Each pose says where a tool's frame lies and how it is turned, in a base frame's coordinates. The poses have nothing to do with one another.
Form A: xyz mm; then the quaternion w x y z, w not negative.
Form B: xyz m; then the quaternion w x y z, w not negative. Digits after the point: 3 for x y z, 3 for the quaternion.
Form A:
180 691 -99 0.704 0.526 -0.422 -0.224
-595 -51 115 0.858 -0.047 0.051 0.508
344 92 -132 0.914 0.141 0.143 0.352
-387 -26 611 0.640 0.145 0.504 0.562
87 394 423 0.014 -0.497 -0.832 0.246
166 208 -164 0.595 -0.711 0.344 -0.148
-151 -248 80 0.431 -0.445 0.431 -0.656
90 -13 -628 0.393 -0.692 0.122 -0.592
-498 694 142 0.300 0.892 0.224 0.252
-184 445 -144 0.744 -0.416 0.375 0.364
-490 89 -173 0.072 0.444 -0.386 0.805
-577 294 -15 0.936 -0.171 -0.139 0.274
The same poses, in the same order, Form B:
0.180 0.691 -0.099 0.704 0.526 -0.422 -0.224
-0.595 -0.051 0.115 0.858 -0.047 0.051 0.508
0.344 0.092 -0.132 0.914 0.141 0.143 0.352
-0.387 -0.026 0.611 0.640 0.145 0.504 0.562
0.087 0.394 0.423 0.014 -0.497 -0.832 0.246
0.166 0.208 -0.164 0.595 -0.711 0.344 -0.148
-0.151 -0.248 0.080 0.431 -0.445 0.431 -0.656
0.090 -0.013 -0.628 0.393 -0.692 0.122 -0.592
-0.498 0.694 0.142 0.300 0.892 0.224 0.252
-0.184 0.445 -0.144 0.744 -0.416 0.375 0.364
-0.490 0.089 -0.173 0.072 0.444 -0.386 0.805
-0.577 0.294 -0.015 0.936 -0.171 -0.139 0.274

